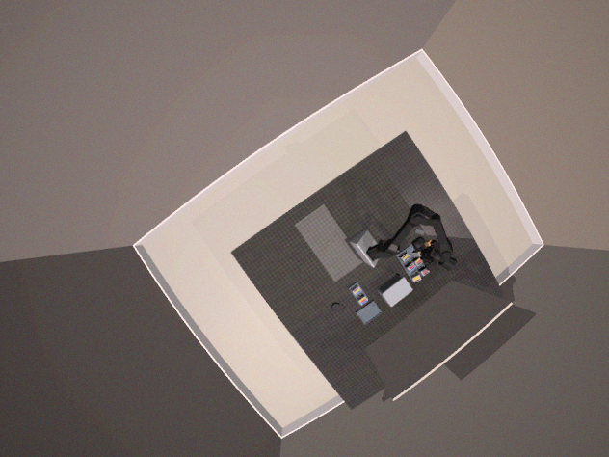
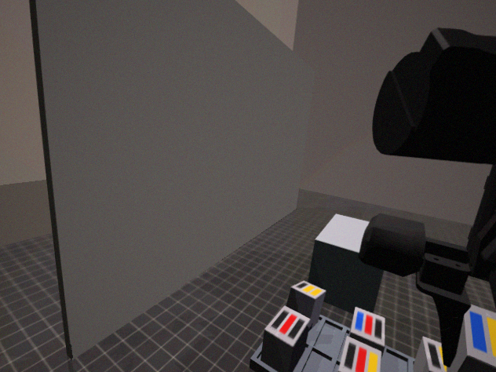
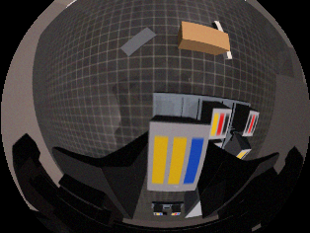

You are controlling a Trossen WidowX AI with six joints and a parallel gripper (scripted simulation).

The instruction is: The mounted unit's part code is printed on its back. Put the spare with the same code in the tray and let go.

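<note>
My gripper tip is now 130 mm short of the tray, 430 mm to the left of it and 90 mm above it. Also, from my gripper tip: tan box 60 mm ahead, 110 mm to the left, 70 mm below; then mounted unit 100 mm ahead, 220 mm to the right, 40 mm below; then rack 70 mm ahead, 40 mm to the right, 90 mm below.
</note>
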